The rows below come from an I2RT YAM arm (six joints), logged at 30 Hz.
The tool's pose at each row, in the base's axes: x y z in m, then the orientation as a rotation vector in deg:
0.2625, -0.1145, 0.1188, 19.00, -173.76, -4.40
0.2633, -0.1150, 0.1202, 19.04, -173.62, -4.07
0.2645, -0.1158, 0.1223, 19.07, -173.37, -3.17
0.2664, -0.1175, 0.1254, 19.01, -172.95, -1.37
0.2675, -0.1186, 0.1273, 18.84, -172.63, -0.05
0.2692, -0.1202, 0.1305, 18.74, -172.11, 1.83
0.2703, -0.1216, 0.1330, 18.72, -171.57, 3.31
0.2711, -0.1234, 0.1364, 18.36, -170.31, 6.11
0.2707, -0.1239, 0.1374, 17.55, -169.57, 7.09
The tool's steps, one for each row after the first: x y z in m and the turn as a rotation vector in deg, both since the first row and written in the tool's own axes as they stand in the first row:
-0.0006, -0.0006, -0.0015, 0.20, 0.17, -0.02
-0.0014, -0.0015, -0.0037, 0.75, 0.49, -0.03
-0.0026, -0.0034, -0.0071, 1.88, 1.06, 0.05
-0.0033, -0.0046, -0.0091, 2.70, 1.50, 0.18
-0.0043, -0.0063, -0.0125, 3.87, 2.14, 0.28
-0.0048, -0.0077, -0.0151, 4.79, 2.77, 0.31
-0.0050, -0.0095, -0.0187, 6.52, 4.18, 0.57
-0.0044, -0.0098, -0.0197, 7.08, 5.02, 1.11

